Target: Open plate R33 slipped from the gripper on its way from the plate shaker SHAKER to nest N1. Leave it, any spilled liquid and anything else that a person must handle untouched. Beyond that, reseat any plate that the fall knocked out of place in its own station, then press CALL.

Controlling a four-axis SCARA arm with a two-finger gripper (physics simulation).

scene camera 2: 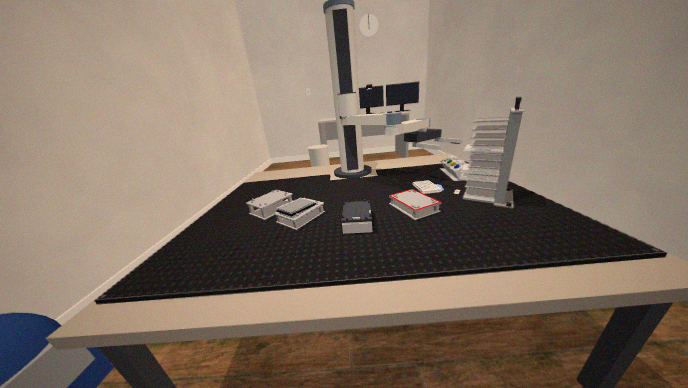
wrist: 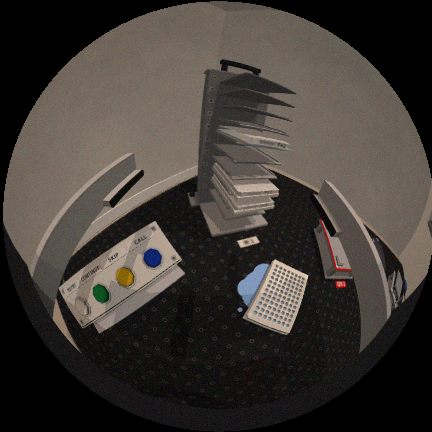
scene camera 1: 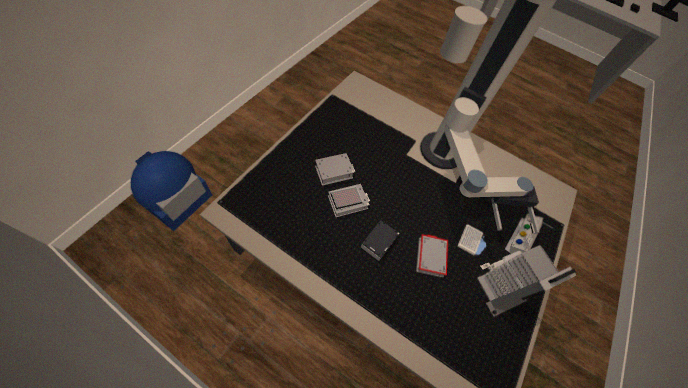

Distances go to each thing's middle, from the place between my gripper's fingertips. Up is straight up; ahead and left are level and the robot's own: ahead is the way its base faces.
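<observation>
With the white well plate [wrist: 275, 304], it is my gripper that sits 180 mm above it, 40 mm short of it and 120 mm to the left of it. Going by their middles, that plate is the nearest to my gripper of the things named here. The dark station [scene camera 2: 356, 217] is 160 mm below my gripper, 310 mm ahead of it and 470 mm to the right of it.
</observation>
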